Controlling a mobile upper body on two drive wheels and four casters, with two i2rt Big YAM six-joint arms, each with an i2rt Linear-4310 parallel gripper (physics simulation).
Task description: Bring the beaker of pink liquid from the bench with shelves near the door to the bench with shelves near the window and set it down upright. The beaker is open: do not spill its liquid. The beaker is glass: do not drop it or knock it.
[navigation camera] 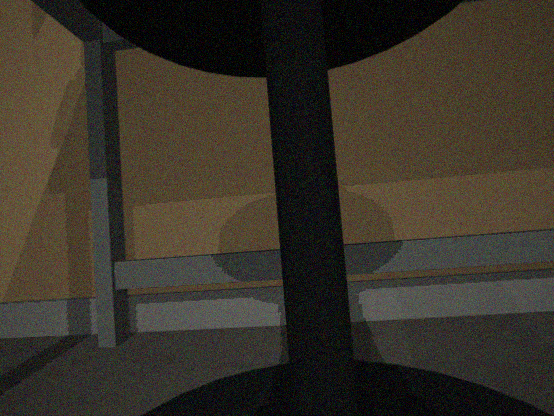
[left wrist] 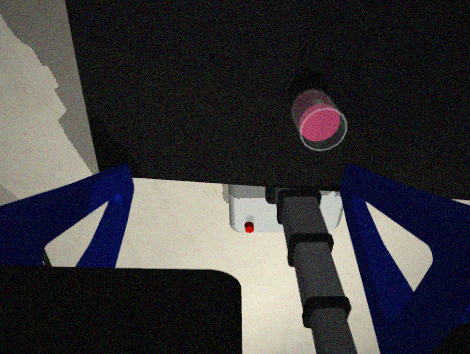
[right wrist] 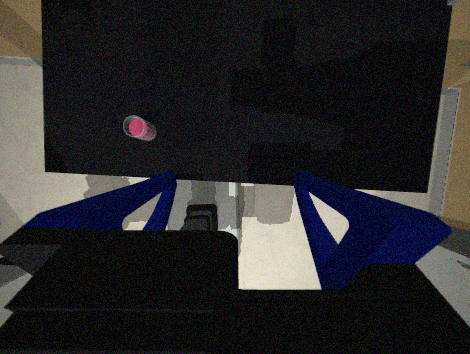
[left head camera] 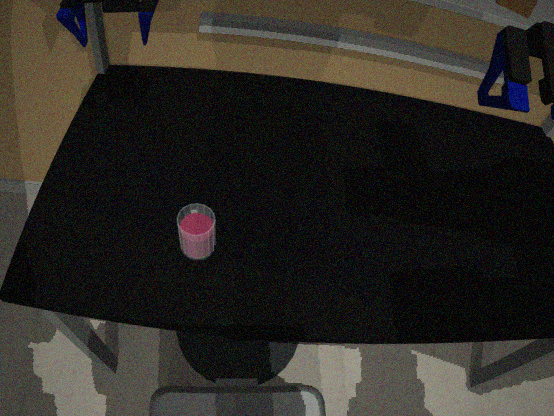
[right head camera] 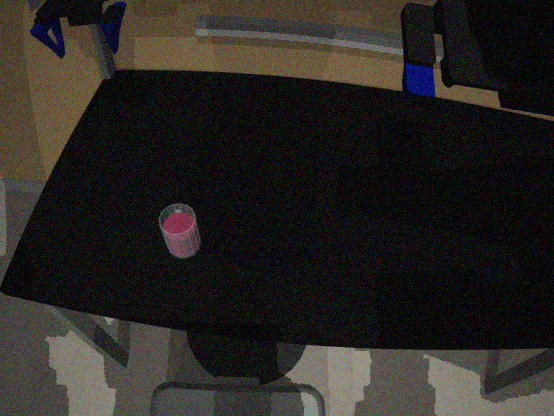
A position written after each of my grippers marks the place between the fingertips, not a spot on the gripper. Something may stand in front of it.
I see my left gripper (right head camera: 88, 54), my right gripper (right head camera: 455, 93) and a glass beaker of pink liquid (left head camera: 196, 223).
The glass beaker of pink liquid is seen too in the left wrist view (left wrist: 321, 125) and in the right head camera view (right head camera: 178, 223). My left gripper also shows in the left wrist view (left wrist: 236, 175). My right gripper shows as well in the right wrist view (right wrist: 235, 177) and in the left head camera view (left head camera: 517, 106). The navigation camera view misses the glass beaker of pink liquid: it is out of frame.
